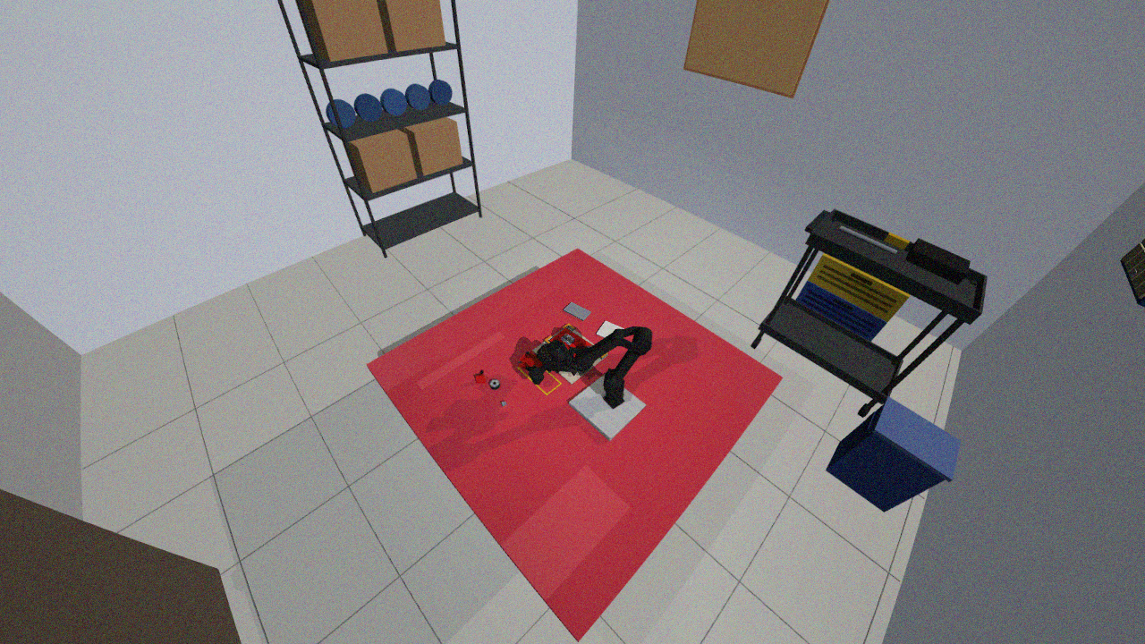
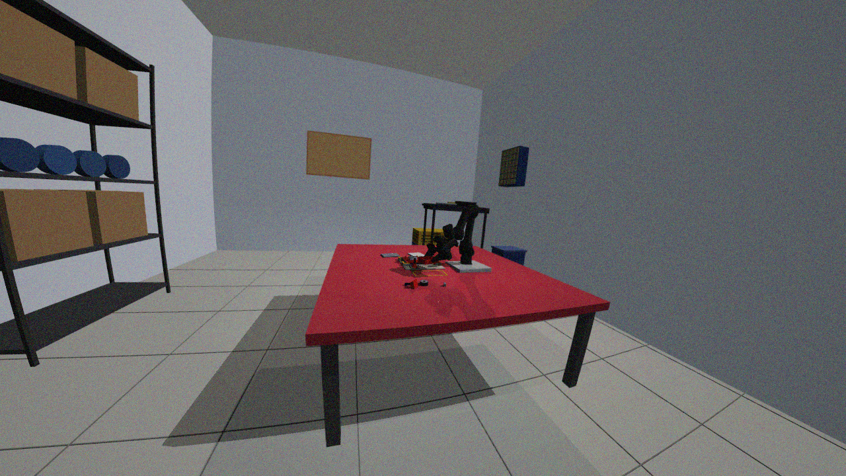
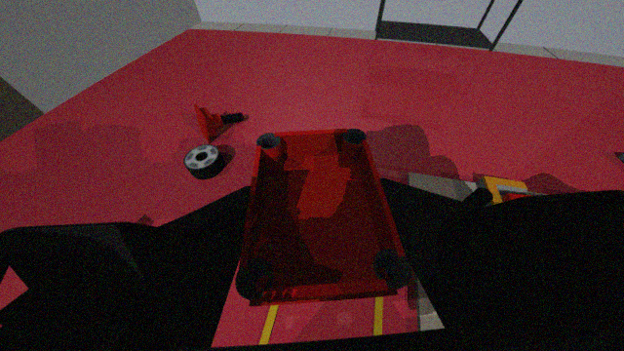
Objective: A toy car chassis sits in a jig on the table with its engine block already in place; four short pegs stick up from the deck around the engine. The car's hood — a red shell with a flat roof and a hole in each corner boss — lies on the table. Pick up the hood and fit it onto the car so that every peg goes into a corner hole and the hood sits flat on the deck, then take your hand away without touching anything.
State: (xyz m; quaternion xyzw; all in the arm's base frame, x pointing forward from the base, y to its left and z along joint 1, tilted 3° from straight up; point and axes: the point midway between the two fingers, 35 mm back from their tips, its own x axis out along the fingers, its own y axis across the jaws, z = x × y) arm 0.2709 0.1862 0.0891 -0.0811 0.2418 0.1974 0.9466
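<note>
Now: the red hood 10 mm behind my gripper tip and 10 mm below it. From my gripper tip the other things lie so: pale jig (10 mm ahead, 220 mm to the right, 80 mm below); grey plate (190 mm ahead, 390 mm to the right, 80 mm below); black wheel (40 mm ahead, 150 mm to the left, 80 mm below).
</note>
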